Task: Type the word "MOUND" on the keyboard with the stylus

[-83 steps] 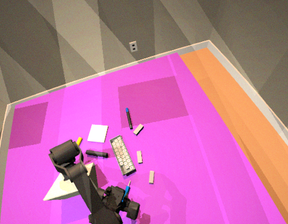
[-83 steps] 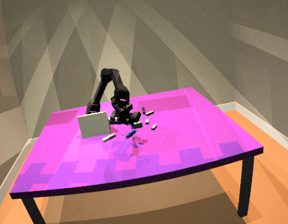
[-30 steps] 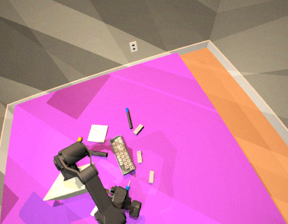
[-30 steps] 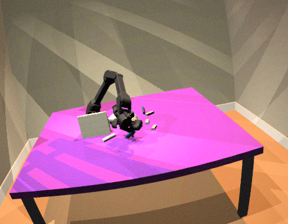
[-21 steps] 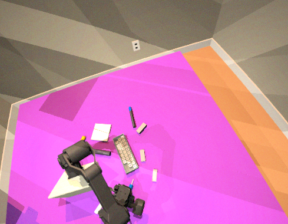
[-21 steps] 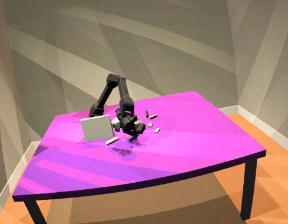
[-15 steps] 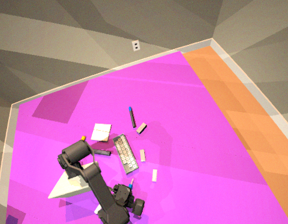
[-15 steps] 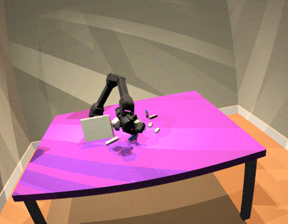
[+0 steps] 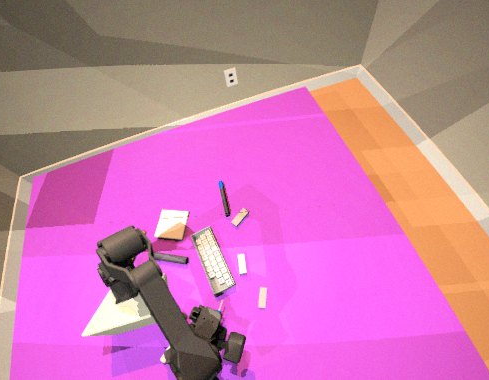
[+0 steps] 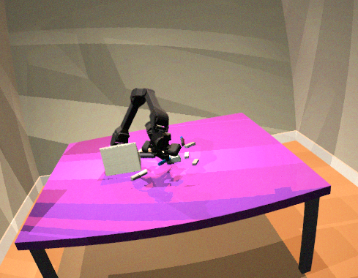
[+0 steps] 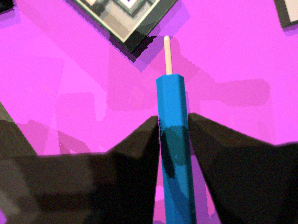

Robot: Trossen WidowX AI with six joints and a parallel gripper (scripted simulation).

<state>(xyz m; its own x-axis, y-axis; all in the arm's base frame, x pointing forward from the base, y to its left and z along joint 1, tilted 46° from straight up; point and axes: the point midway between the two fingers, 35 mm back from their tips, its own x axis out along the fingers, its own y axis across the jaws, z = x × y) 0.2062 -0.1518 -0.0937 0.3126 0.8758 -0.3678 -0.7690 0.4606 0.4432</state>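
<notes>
Right now the stylus tip is 3 cm ahead of my gripper tip and 4 cm to the left of it. Also, from my gripper tip: blue stylus 1 cm ahead, 1 cm to the left; then white stick 14 cm behind, 1 cm to the right, 4 cm below; then M key 7 cm ahead, 9 cm to the left, 4 cm below.
</notes>
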